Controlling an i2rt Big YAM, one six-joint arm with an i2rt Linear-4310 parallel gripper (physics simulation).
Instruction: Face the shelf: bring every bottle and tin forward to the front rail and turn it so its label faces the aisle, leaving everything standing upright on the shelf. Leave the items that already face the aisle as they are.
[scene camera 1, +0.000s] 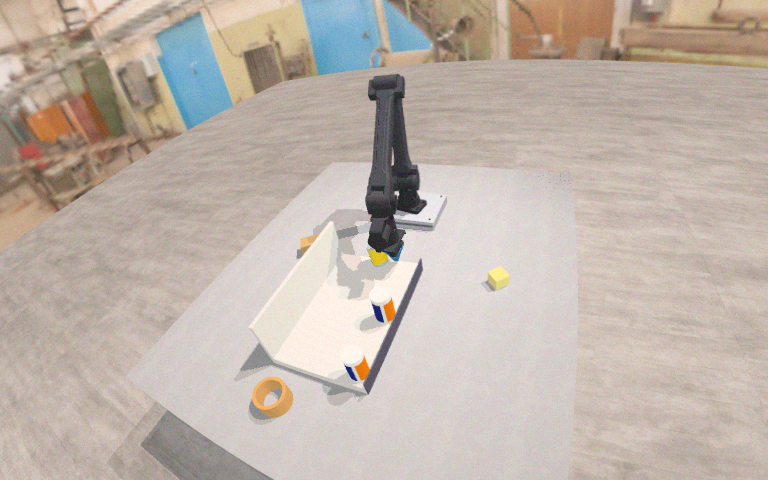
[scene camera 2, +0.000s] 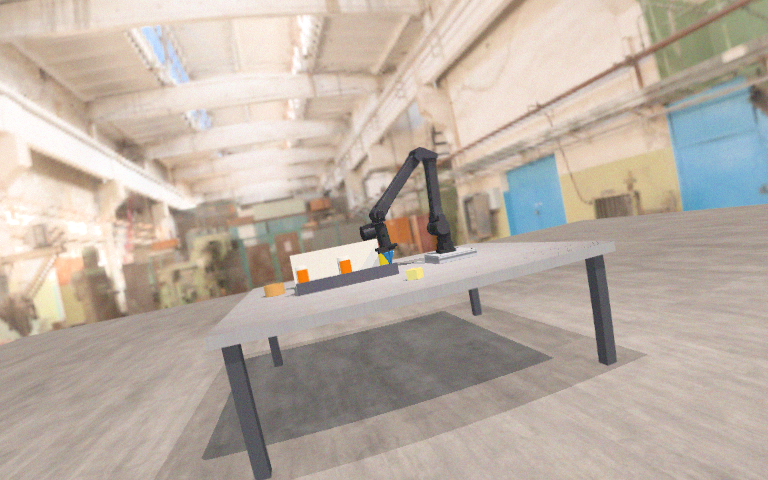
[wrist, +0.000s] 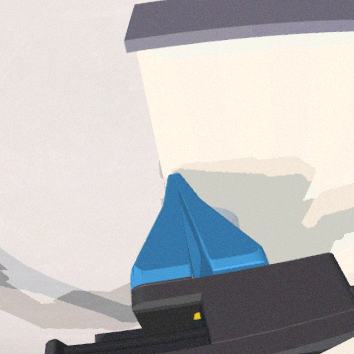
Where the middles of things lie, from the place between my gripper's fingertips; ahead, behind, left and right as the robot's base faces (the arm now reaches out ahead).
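Of the cream shelf (scene camera 1: 341, 313) I can say that my gripper is 230 mm short of it, 20 mm to the left of it and 50 mm below it. The dark front rail (scene camera 2: 350, 278) is 200 mm ahead of my hand, 130 mm to the left of it and 10 mm below it, while the shelf back wall (scene camera 1: 274, 323) is 270 mm ahead of that same hand, 160 mm to the right and 50 mm above. Going by their middles, the shelf back wall is the farthest from my gripper of the things named here.
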